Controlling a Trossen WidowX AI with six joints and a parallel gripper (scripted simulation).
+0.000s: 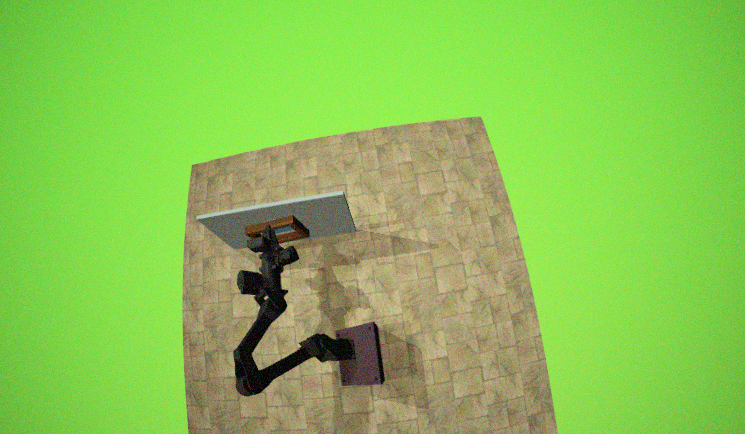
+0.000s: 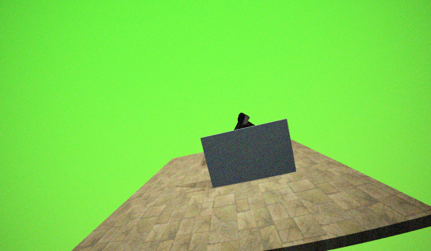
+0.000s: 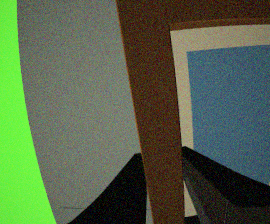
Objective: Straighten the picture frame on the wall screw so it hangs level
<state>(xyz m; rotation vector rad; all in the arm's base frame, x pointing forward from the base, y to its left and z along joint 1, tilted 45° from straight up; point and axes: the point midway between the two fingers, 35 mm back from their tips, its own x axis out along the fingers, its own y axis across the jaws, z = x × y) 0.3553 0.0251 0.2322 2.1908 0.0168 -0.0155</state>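
My gripper tip is now 5 cm above the picture frame, 1 cm to the left of it and 1 cm short of it. Also, from my gripper tip: wall panel 6 cm below, 2 cm ahead, 1 cm to the right.
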